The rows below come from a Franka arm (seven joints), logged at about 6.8 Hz.
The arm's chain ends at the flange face. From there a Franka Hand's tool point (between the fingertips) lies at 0.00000 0.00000 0.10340 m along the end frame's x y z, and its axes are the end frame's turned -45 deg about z.
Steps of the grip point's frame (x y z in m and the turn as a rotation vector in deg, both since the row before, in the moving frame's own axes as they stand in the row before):
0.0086, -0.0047, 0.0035, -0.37, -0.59, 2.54
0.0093, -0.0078, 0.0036, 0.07, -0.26, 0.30
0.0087, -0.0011, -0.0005, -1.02, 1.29, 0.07
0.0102, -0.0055, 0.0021, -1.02, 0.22, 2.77
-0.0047, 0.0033, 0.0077, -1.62, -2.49, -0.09
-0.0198, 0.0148, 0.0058, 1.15, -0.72, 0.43
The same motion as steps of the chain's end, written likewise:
0.0031, -0.0106, 0.0035, -0.68, -0.16, 2.54
0.0015, -0.0123, 0.0036, -0.13, -0.23, 0.30
0.0024, -0.0066, -0.0005, 0.19, 1.63, 0.07
0.0018, -0.0122, 0.0021, -0.57, 0.88, 2.77
0.0001, 0.0004, 0.0078, -2.91, -0.62, -0.09
-0.0012, 0.0250, 0.0058, 0.30, -1.32, 0.43

